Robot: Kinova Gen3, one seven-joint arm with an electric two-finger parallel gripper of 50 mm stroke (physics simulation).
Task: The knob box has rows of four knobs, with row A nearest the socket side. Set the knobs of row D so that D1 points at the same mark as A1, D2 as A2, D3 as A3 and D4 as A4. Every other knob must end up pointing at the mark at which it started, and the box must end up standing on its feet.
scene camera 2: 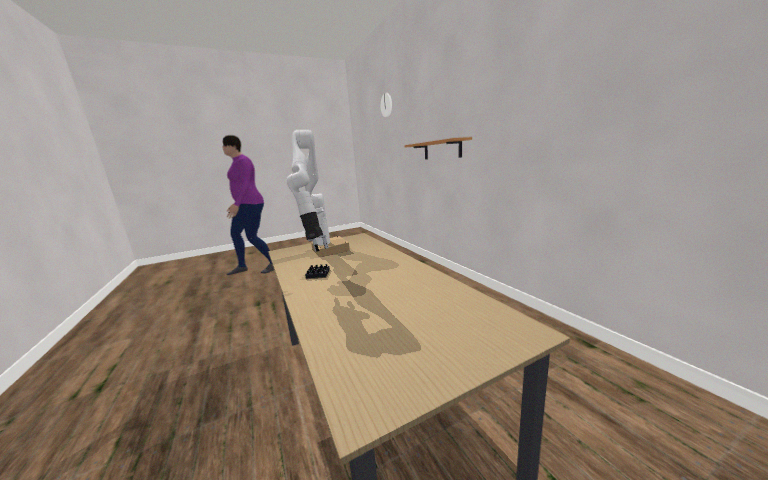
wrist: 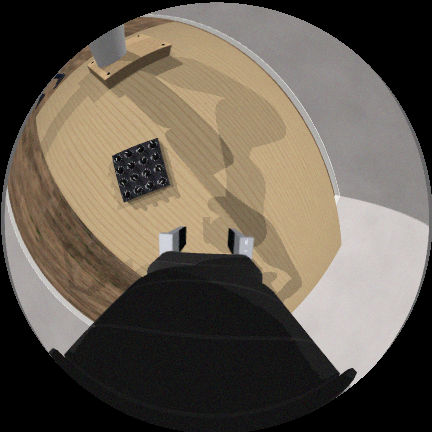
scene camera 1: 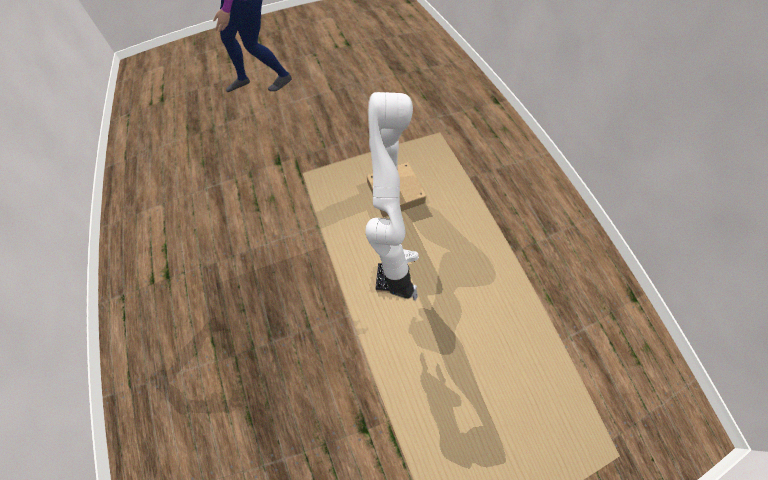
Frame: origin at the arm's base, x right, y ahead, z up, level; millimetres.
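Seen in the pictures: gripper, fingertip midpoint: [scene camera 2: 322,250] [wrist: 206,236] [scene camera 1: 408,296].
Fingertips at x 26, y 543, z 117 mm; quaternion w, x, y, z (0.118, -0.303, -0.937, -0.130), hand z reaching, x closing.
Observation:
A point is followed by its place in that frame.
The black knob box [scene camera 1: 382,278] @[z -33, x 94, y 410 mm] [scene camera 2: 317,272] @[z -27, x 64, y 456 mm] [wrist: 138,170] @[z -33, x 64, y 410 mm] stands on the table with its knobs facing up. In the wrist view it is left of and above the fingers, turned slightly, and its rows of knobs all show. The marks, the exact knob pointings and the socket side are too small to tell. In scene camera 1 the arm hides the box's right part. My gripper [scene camera 1: 414,293] @[z 117, x 26, y 543 mm] [scene camera 2: 320,247] @[z 117, x 26, y 543 mm] [wrist: 206,236] @[z 117, x 26, y 543 mm] is open and empty. It hangs above the table, apart from the box and to one side of it. In scene camera 1 its fingers are mostly hidden.
The wooden base block [scene camera 1: 413,189] @[z 3, x -112, y 37 mm] [scene camera 2: 338,249] @[z -30, x -87, y 95 mm] [wrist: 137,61] @[z -14, x -56, y 101 mm] carries the arm at the table's far end. The table [scene camera 1: 509,362] @[z -56, x -326, y 833 mm] [scene camera 2: 453,350] @[z -55, x -303, y 1217 mm] [wrist: 80,150] @[z -55, x 174, y 252 mm] bears arm shadows. A person [scene camera 1: 243,39] [scene camera 2: 243,186] stands beyond the table. A wall shelf [scene camera 2: 438,141] hangs on the right.

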